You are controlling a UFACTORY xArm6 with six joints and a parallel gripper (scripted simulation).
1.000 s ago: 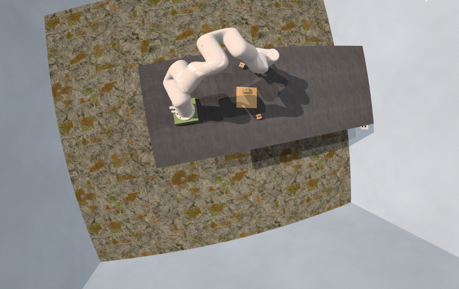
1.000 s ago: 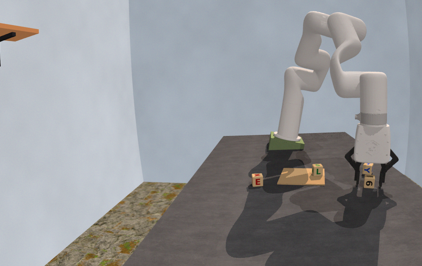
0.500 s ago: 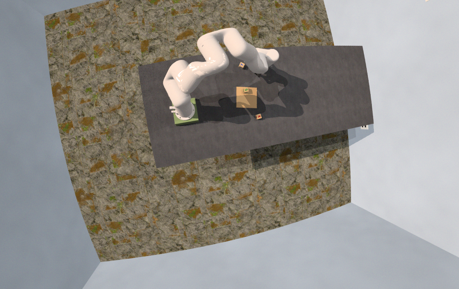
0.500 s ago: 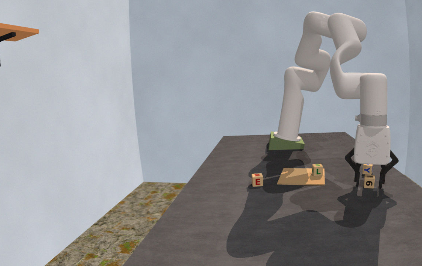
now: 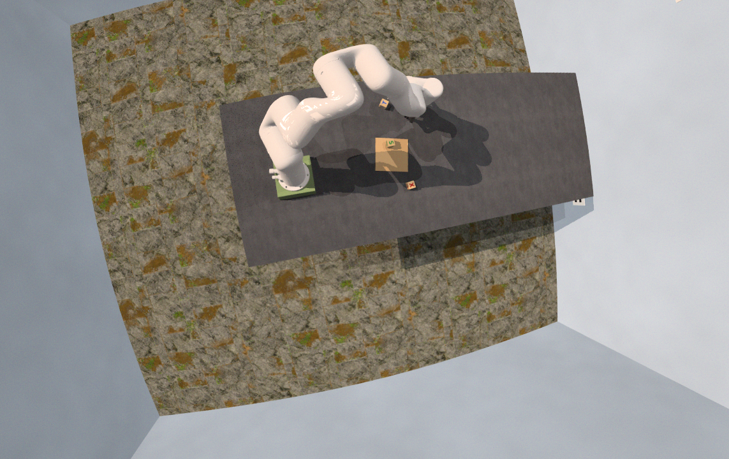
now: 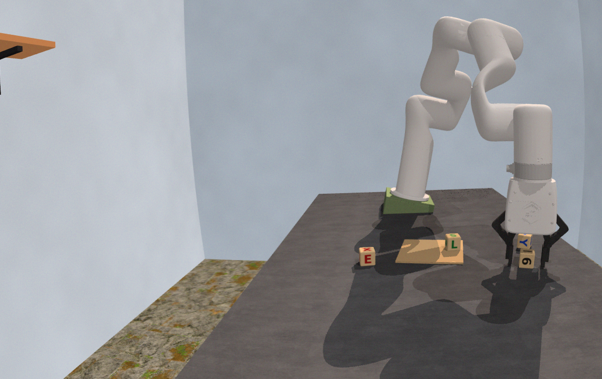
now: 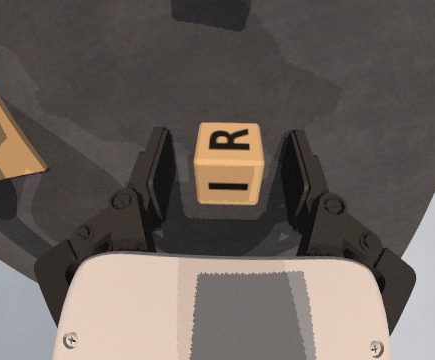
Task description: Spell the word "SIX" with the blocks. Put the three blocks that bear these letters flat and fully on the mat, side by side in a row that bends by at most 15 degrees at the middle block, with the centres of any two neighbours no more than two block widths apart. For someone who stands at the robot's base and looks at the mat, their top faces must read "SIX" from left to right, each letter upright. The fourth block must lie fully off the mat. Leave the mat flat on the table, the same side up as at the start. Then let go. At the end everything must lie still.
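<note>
My hand is 1 cm above the I block. The rest, counted from my hand: tan mat 8 cm behind, 20 cm to the right, 2 cm below; S block 9 cm behind, 15 cm to the right; blue-lettered block 11 cm behind, 2 cm to the left, 1 cm below.
</note>
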